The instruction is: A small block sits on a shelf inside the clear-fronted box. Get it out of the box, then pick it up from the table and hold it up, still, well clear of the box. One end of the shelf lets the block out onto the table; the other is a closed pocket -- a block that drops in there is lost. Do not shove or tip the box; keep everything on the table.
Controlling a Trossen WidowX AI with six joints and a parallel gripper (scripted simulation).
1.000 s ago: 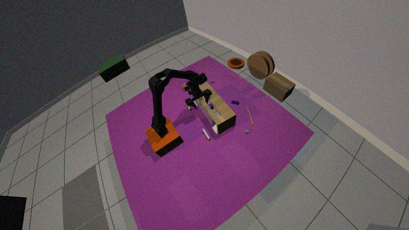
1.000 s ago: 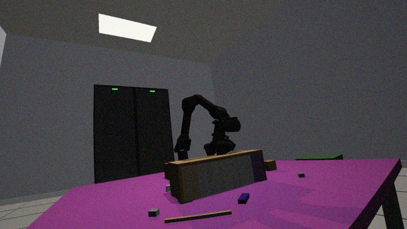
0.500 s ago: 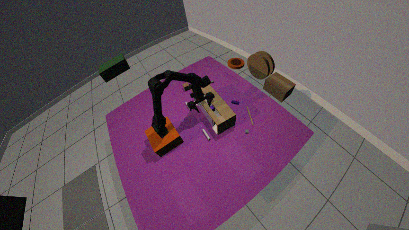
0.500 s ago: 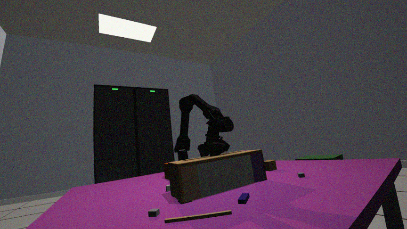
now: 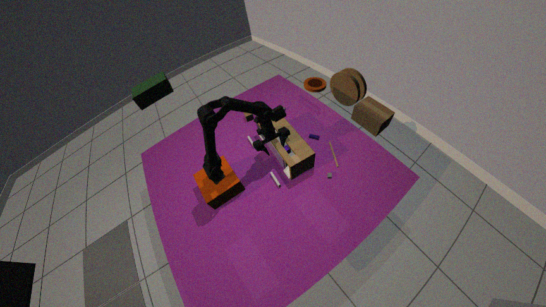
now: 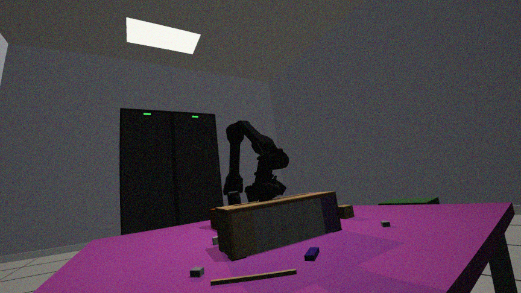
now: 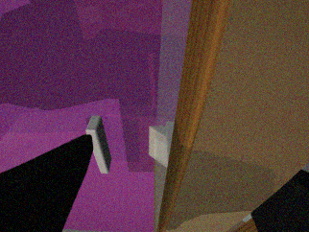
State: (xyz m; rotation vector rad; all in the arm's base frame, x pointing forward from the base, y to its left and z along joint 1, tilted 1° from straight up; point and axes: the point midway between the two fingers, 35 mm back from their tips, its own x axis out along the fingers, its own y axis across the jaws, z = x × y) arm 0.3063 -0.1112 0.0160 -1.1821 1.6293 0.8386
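My gripper tip is now 4 cm to the left of the purple block and 4 cm short of it. From my gripper tip the other things lie so: box (5 cm ahead, 4 cm to the left, 2 cm below); then wooden stick (22 cm to the right, 22 cm ahead, 8 cm below).
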